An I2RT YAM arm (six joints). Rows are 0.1 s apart.
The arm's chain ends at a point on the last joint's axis. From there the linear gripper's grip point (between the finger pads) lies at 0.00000 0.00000 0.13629 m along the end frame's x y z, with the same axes.
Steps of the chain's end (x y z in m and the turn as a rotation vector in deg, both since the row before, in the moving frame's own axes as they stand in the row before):
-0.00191 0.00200 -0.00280 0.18 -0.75 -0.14
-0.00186 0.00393 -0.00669 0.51 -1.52 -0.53
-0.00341 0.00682 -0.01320 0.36 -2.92 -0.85
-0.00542 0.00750 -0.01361 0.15 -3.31 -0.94
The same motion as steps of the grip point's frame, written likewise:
-0.00369 0.00157 -0.00281 0.18 -0.75 -0.14
-0.00548 0.00273 -0.00674 0.51 -1.52 -0.53
-0.01036 0.00602 -0.01338 0.36 -2.92 -0.85
-0.01329 0.00721 -0.01384 0.15 -3.31 -0.94

